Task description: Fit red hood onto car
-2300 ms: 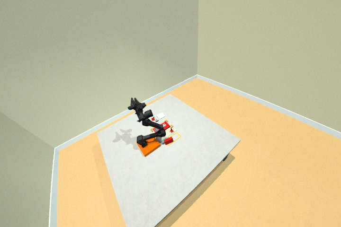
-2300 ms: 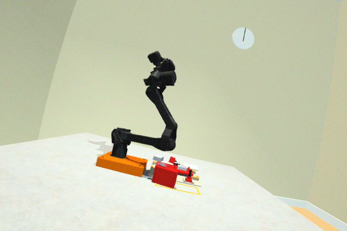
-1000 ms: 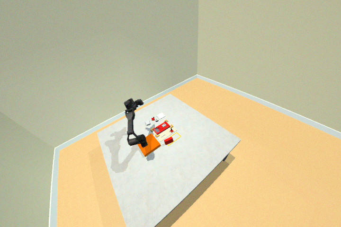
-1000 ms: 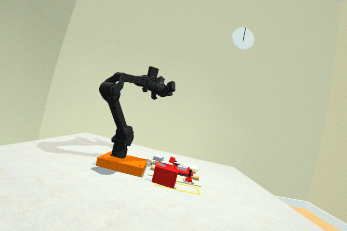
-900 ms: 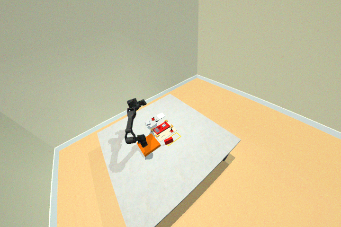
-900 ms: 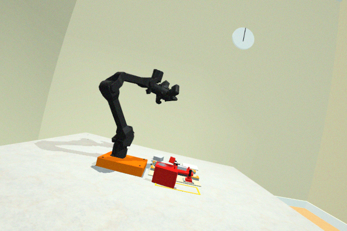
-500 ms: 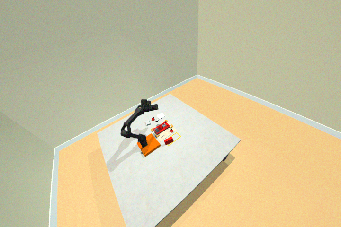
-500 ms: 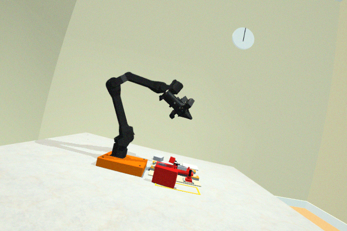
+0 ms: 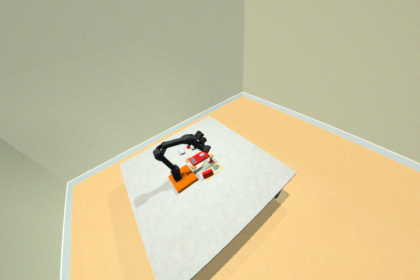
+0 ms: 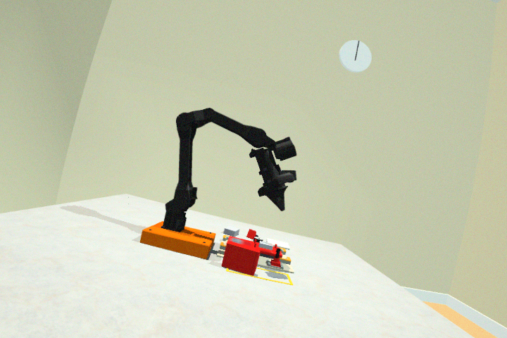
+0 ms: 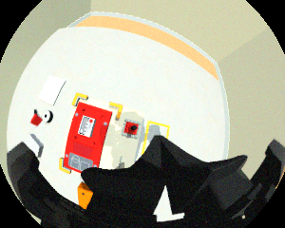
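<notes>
Now: gripper tip 100 mm past the red hood, 110 mm to the left of it and 150 mm above it. The rest, counted from my gripper tip: grey block 150 mm behind, 330 mm to the left, 170 mm below.
</notes>
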